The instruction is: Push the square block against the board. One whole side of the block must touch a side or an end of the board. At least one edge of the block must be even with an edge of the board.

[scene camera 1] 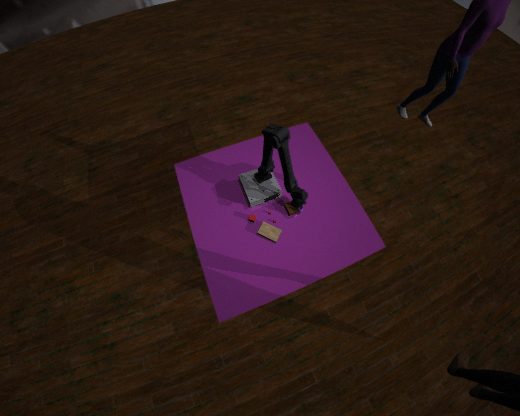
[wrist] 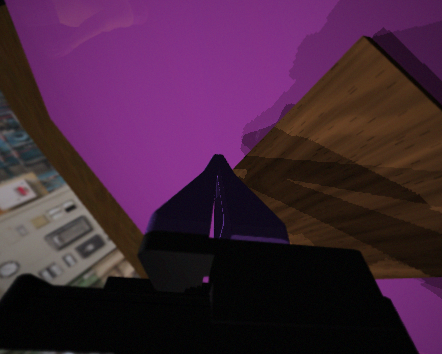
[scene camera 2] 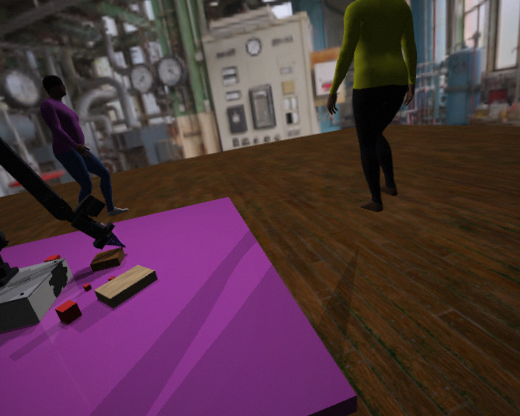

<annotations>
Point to a square block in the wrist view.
346,167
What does the board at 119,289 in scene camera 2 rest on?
The table.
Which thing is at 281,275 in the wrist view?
The gripper.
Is the gripper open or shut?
Shut.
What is the gripper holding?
Nothing.
</annotations>
